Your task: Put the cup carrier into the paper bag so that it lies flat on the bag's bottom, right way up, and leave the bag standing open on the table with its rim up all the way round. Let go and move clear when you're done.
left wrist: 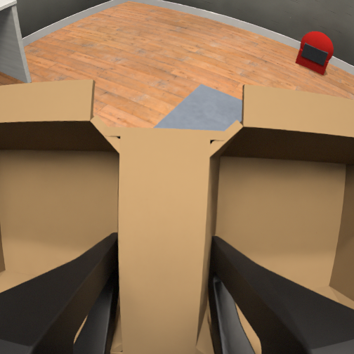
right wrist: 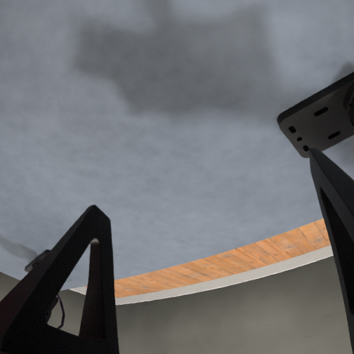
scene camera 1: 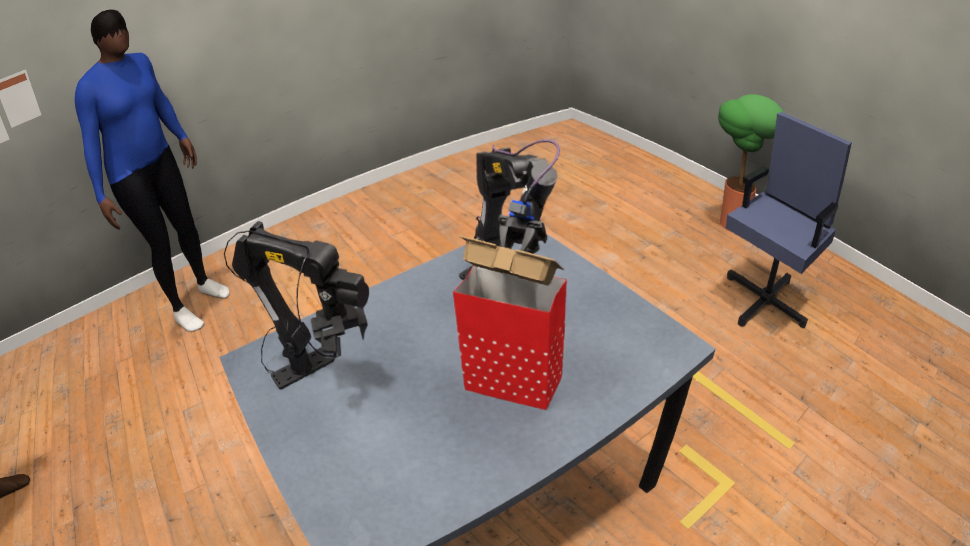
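The brown cardboard cup carrier (scene camera 1: 534,265) (left wrist: 165,200) is in the air at the back of the bag's open top and hides part of the back rim. How far it is tilted is hard to tell. My left gripper (scene camera 1: 521,244) (left wrist: 164,247) is shut on the carrier's middle bar, with a finger on each side. The red paper bag (scene camera 1: 509,339) with white dots stands upright on the table, its visible rim up. It does not show in the left wrist view. My right gripper (scene camera 1: 349,338) (right wrist: 197,188) is open and empty above the table, to the picture's left of the bag.
The grey table (scene camera 1: 380,447) (left wrist: 200,110) (right wrist: 175,170) bears both arms and the bag. The right arm's base plate (scene camera 1: 298,371) is at the table's left part. A person (scene camera 1: 128,122), an office chair (scene camera 1: 780,210) and a plant (scene camera 1: 750,122) stand off the table.
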